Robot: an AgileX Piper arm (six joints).
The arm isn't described. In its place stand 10 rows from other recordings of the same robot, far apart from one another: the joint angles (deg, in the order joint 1, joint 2, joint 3, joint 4, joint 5, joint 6), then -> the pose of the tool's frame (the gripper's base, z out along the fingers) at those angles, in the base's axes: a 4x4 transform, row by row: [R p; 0 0 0 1], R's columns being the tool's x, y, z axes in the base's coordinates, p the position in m.
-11.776 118.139 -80.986 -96.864 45.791 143.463 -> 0.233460 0.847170 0.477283 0.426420; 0.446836 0.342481 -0.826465 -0.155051; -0.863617 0.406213 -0.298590 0.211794; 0 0 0 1
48.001 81.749 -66.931 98.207 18.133 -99.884 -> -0.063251 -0.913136 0.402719 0.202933; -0.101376 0.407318 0.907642 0.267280; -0.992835 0.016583 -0.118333 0.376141; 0 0 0 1
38.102 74.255 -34.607 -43.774 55.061 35.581 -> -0.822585 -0.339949 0.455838 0.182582; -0.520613 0.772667 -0.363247 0.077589; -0.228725 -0.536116 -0.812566 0.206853; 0 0 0 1
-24.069 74.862 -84.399 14.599 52.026 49.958 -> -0.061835 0.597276 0.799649 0.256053; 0.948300 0.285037 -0.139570 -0.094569; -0.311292 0.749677 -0.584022 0.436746; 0 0 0 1
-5.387 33.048 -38.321 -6.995 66.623 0.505 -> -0.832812 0.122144 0.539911 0.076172; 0.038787 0.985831 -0.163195 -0.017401; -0.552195 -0.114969 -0.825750 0.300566; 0 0 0 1
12.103 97.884 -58.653 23.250 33.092 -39.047 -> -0.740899 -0.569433 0.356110 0.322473; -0.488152 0.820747 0.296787 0.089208; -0.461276 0.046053 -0.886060 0.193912; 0 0 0 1
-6.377 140.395 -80.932 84.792 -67.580 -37.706 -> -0.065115 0.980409 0.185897 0.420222; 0.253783 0.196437 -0.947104 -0.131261; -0.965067 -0.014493 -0.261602 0.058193; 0 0 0 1
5.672 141.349 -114.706 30.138 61.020 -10.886 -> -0.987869 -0.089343 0.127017 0.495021; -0.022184 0.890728 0.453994 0.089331; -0.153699 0.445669 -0.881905 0.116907; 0 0 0 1
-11.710 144.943 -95.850 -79.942 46.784 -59.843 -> 0.182319 -0.951144 0.249167 0.462063; -0.537918 -0.308616 -0.784475 -0.162460; 0.823046 0.008993 -0.567904 0.043218; 0 0 0 1
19.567 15.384 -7.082 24.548 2.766 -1.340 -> -0.227075 -0.287454 0.930487 0.074839; 0.336998 0.873226 0.352005 0.028537; -0.913712 0.393504 -0.101417 0.233410; 0 0 0 1
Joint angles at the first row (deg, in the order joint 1, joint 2, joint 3, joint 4, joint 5, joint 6):
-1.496, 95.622, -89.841, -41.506, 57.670, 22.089
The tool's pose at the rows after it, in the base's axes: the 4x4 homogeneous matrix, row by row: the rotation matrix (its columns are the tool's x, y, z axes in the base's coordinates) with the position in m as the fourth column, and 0 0 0 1 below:
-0.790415 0.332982 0.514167 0.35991; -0.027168 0.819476 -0.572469 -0.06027; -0.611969 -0.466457 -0.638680 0.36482; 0 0 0 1
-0.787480 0.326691 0.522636 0.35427; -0.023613 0.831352 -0.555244 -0.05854; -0.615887 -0.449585 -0.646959 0.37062; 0 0 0 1
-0.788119 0.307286 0.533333 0.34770; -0.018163 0.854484 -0.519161 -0.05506; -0.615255 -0.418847 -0.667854 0.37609; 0 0 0 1
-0.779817 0.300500 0.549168 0.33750; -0.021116 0.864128 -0.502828 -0.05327; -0.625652 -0.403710 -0.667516 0.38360; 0 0 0 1
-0.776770 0.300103 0.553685 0.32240; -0.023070 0.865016 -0.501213 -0.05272; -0.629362 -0.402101 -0.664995 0.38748; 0 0 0 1
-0.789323 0.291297 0.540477 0.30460; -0.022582 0.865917 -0.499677 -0.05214; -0.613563 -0.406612 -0.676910 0.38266; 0 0 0 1
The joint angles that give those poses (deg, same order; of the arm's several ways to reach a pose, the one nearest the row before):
-1.496, 94.873, -89.843, -41.200, 58.042, 21.558
-1.497, 93.661, -89.842, -39.454, 58.430, 20.298
-1.497, 92.267, -89.842, -36.135, 58.922, 18.079
-1.497, 90.068, -88.971, -34.738, 58.975, 16.943
-1.497, 86.993, -86.350, -34.571, 59.038, 16.676
-1.496, 83.505, -81.790, -34.454, 59.091, 16.584

